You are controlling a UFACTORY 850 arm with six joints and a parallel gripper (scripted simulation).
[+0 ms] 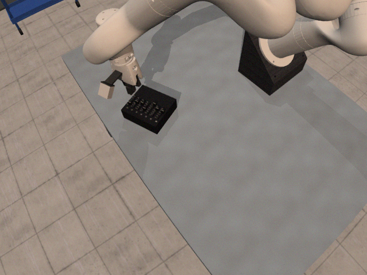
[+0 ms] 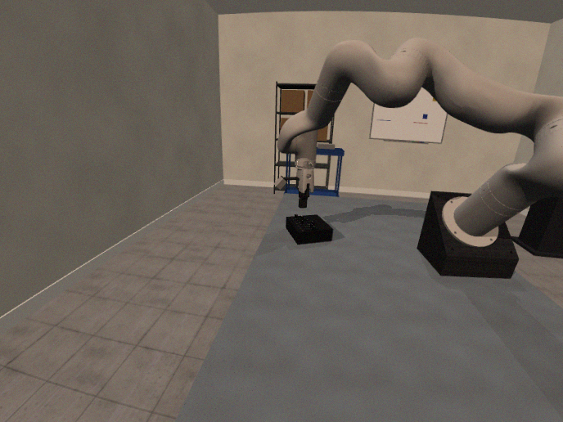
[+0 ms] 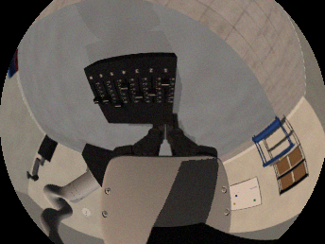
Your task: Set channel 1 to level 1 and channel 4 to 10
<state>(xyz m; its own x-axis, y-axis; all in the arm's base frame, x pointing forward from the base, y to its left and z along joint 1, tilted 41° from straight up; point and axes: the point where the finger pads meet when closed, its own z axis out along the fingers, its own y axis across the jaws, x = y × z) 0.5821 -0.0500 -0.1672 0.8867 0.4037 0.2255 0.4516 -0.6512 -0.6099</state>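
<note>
Right now my hand is 70 mm to the right of the fader cap, 50 mm above it and 10 mm past it.
</note>
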